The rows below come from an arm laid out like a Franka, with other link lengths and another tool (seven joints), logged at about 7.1 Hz.
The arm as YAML. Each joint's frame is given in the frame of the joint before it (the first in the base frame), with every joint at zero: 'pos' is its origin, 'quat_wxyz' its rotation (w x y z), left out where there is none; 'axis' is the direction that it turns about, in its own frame. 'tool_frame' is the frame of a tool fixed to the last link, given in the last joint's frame.
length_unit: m
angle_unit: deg
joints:
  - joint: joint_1
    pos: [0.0, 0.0, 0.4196]
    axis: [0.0, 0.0, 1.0]
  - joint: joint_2
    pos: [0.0, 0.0, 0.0]
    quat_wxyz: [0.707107, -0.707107, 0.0, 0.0]
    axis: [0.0, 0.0, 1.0]
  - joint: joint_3
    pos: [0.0, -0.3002, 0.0]
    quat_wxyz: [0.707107, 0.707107, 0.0, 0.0]
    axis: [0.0, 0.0, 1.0]
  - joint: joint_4
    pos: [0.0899, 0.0, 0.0]
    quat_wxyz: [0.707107, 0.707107, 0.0, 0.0]
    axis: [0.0, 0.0, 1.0]
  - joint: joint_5
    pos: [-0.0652, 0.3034, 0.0]
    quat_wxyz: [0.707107, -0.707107, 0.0, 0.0]
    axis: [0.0, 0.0, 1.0]
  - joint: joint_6
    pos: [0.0, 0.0, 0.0]
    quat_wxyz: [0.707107, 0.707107, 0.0, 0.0]
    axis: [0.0, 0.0, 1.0]
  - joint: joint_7
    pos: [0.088, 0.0, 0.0]
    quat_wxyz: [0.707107, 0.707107, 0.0, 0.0]
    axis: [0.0, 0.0, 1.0]
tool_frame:
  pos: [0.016, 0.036, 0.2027]
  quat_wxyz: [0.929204, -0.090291, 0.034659, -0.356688]
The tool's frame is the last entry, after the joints.
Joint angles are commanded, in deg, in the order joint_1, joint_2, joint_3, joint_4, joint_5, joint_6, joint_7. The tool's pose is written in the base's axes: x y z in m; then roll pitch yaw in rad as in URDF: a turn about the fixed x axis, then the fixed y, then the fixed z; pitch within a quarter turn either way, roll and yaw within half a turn. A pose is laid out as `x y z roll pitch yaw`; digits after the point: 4 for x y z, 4 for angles.
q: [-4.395 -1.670 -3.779 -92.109 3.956 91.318 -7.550]
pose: 0.4888 -0.0904 0.5822 2.9824 -0.0639 0.7200
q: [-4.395 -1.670 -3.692 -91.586 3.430 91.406 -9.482]
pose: 0.4914 -0.0912 0.5865 2.9661 -0.0644 0.7561
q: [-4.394 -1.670 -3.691 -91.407 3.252 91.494 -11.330]
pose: 0.4932 -0.0913 0.5881 2.9584 -0.0653 0.7887
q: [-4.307 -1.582 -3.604 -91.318 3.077 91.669 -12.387]
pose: 0.4951 -0.0903 0.5885 2.9528 -0.0647 0.8103
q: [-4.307 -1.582 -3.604 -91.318 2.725 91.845 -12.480]
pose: 0.4956 -0.0916 0.5890 2.9466 -0.0615 0.8122
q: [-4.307 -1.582 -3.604 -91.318 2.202 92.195 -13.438]
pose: 0.4971 -0.0932 0.5899 2.9354 -0.0574 0.8292
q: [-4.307 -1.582 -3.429 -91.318 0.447 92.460 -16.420]
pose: 0.4992 -0.0968 0.5914 2.9123 -0.0329 0.8850
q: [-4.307 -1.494 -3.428 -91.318 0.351 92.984 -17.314]
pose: 0.5017 -0.0971 0.5918 2.9044 -0.0347 0.9008
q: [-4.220 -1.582 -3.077 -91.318 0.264 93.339 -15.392]
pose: 0.5023 -0.0944 0.5934 2.8982 -0.0390 0.8751
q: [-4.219 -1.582 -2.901 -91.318 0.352 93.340 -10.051]
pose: 0.4994 -0.0943 0.5931 2.9029 -0.0446 0.7850
